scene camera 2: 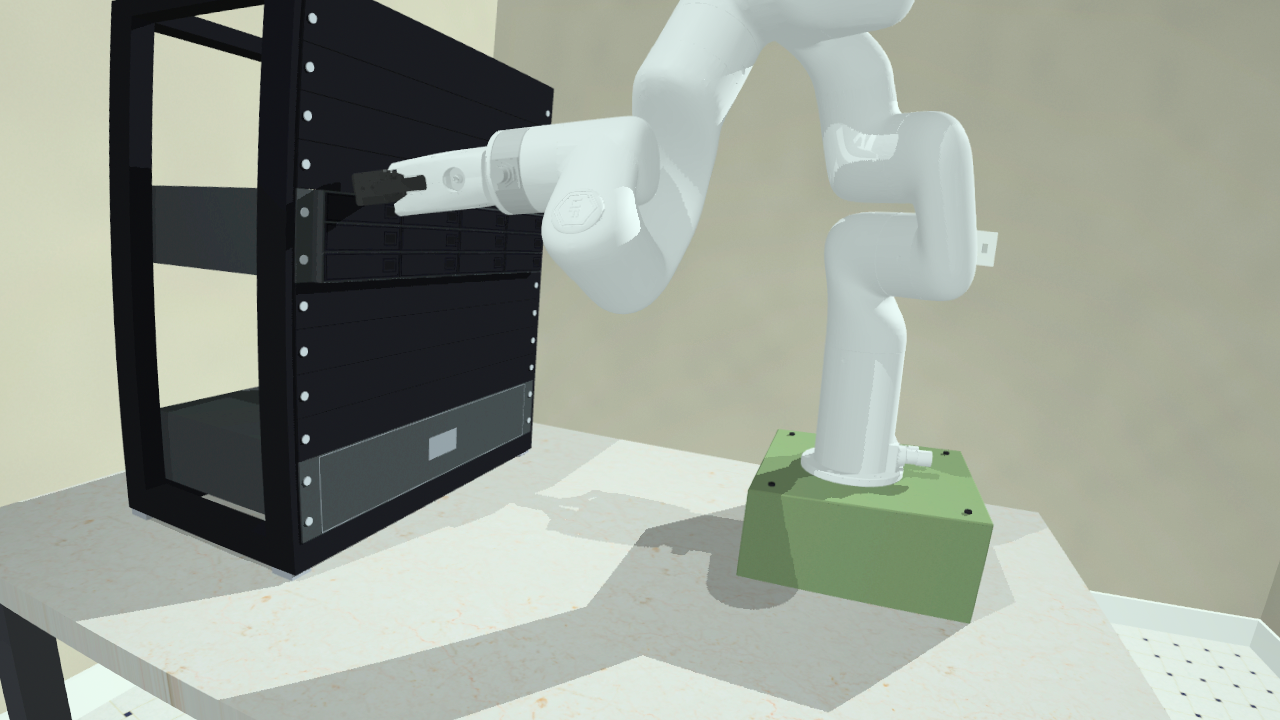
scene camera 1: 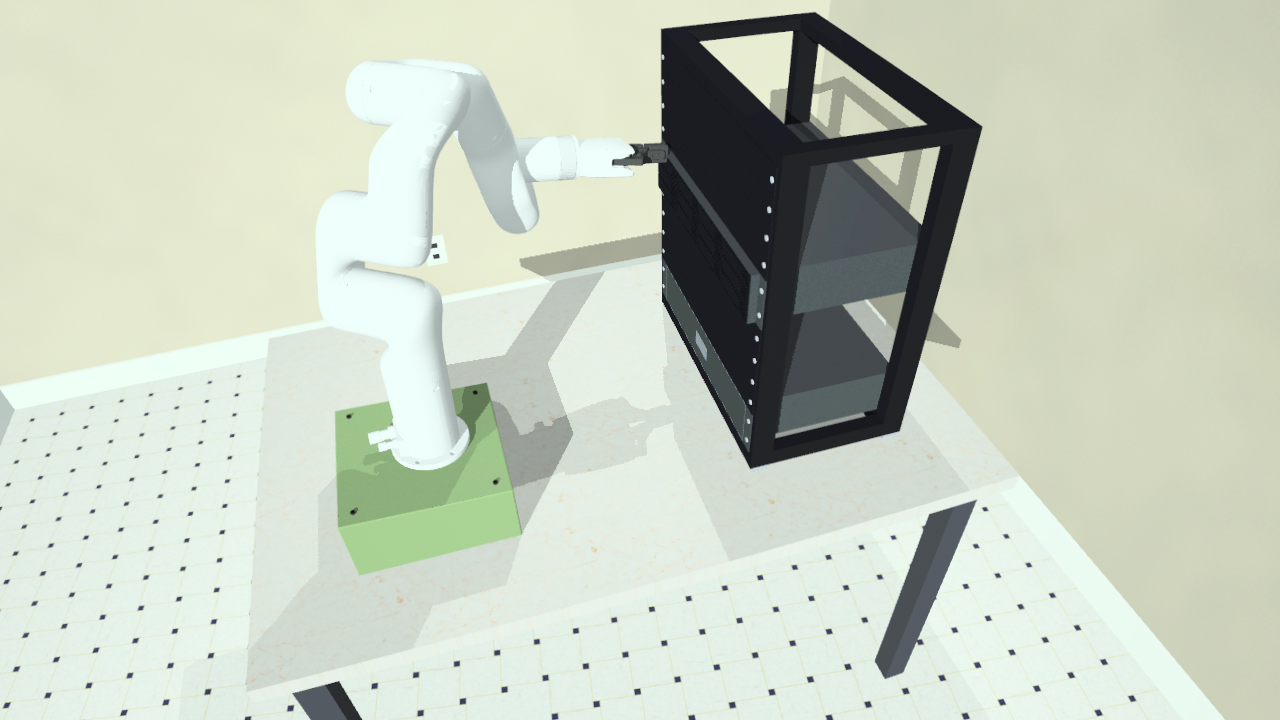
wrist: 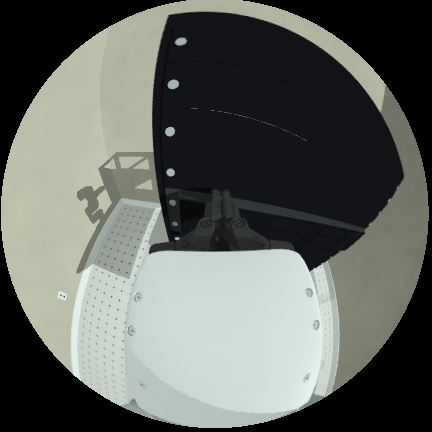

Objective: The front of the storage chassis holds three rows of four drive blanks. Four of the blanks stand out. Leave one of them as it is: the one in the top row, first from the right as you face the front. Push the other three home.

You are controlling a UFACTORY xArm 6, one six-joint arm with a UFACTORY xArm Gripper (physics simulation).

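Where they show: gripper, fingertip midpoint: point(scene camera 2: 359, 189) point(scene camera 1: 666, 152) point(wrist: 220, 200); arm's base at its link origin: point(scene camera 2: 850, 468) point(scene camera 1: 431, 441).
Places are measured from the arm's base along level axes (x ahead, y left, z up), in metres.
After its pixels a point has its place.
The storage chassis point(scene camera 1: 757, 300) {x 0.501, y -0.138, z 0.236 m} point(scene camera 2: 310, 237) {x 0.540, y 0.306, z 0.237 m} point(wrist: 300, 212) {x 0.524, y 0.141, z 0.282 m} is a grey-edged unit in the black rack, with three rows of dark drive blanks point(scene camera 1: 716, 246) {x 0.498, y -0.004, z 0.250 m} point(scene camera 2: 361, 265) {x 0.520, y 0.254, z 0.210 m} point(wrist: 300, 230) {x 0.510, y 0.129, z 0.258 m}. My gripper point(scene camera 1: 664, 153) {x 0.523, y 0.259, z 0.286 m} point(scene camera 2: 358, 188) {x 0.523, y 0.259, z 0.286 m} point(wrist: 220, 200) {x 0.523, y 0.259, z 0.286 m} is shut and empty. Its fingertips are at the left part of the chassis front, by the top row and the chassis's upper edge. Whether they touch a blank I cannot tell. The fingers and wrist hide part of the top row. The blanks are too dark to tell which stand out, including the top row's first from the right.
The black rack point(scene camera 1: 776, 376) {x 0.529, y -0.170, z 0.102 m} point(scene camera 2: 279, 376) {x 0.554, y 0.334, z 0.103 m} point(wrist: 250, 100) {x 0.535, y 0.252, z 0.387 m} stands on the table point(scene camera 1: 617, 528) {x 0.248, y -0.194, z -0.114 m} point(scene camera 2: 402, 582) {x 0.448, y 0.282, z -0.114 m}, with dark panels above and below the chassis. A grey unit point(scene camera 1: 729, 380) {x 0.509, y -0.058, z 0.006 m} point(scene camera 2: 384, 474) {x 0.531, y 0.198, z -0.036 m} with a light label sits low in it. The arm's green base point(scene camera 1: 438, 528) {x -0.023, y -0.139, z -0.047 m} point(scene camera 2: 859, 555) {x -0.013, y 0.123, z -0.058 m} stands in front.
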